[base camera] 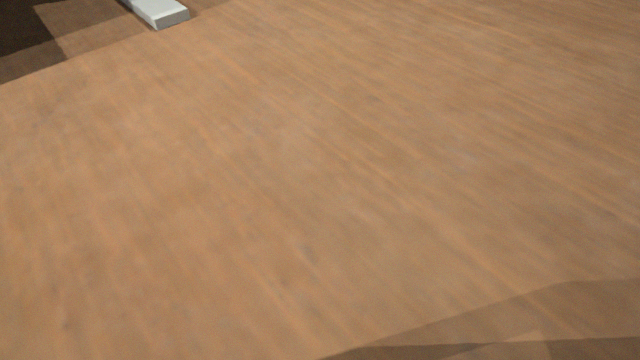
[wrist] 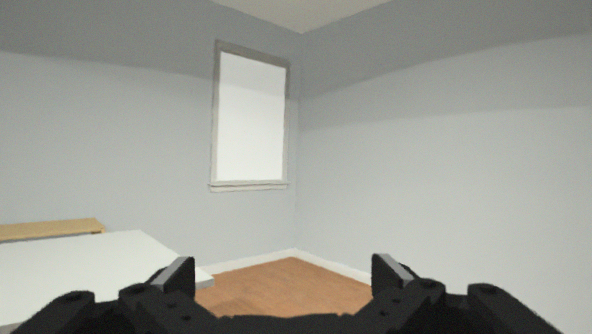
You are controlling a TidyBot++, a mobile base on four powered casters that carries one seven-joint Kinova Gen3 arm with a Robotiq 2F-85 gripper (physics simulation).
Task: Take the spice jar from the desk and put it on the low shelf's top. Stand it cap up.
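Frame: origin at the arm's base, x right, y back, z down, level; millimetres.
Seen in the pictures: gripper, fingertip midpoint: (wrist: 284,274).
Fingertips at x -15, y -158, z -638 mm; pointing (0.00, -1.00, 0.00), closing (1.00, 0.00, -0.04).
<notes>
A point is followed by its place in that frame.
My gripper (wrist: 284,274) @(x -15, y -158, z -638 mm) is open, with its two black fingers wide apart at the bottom of the wrist view and no object between them. The spice jar does not show in either view. A white flat top (wrist: 95,270) @(x -578, y -1003, z -323 mm), which may be the desk, is at the lower left of the wrist view, beyond and left of the left finger. A light wooden board (wrist: 50,229) @(x -1373, y -1940, z -213 mm) shows behind it at the left edge; I cannot tell whether it is the low shelf's top.
A white bar-like piece (base camera: 162,14) lies on the wooden floor (base camera: 320,165) @(x -15, y -452, z 397 mm) (wrist: 290,280) @(x 110, y -2830, z 397 mm) at the top left of the base view, beside a dark shadowed area. A window (wrist: 251,117) @(x -309, y -3172, z -1063 mm) is in the wall near the room's corner. Shadows cross the floor at lower right.
</notes>
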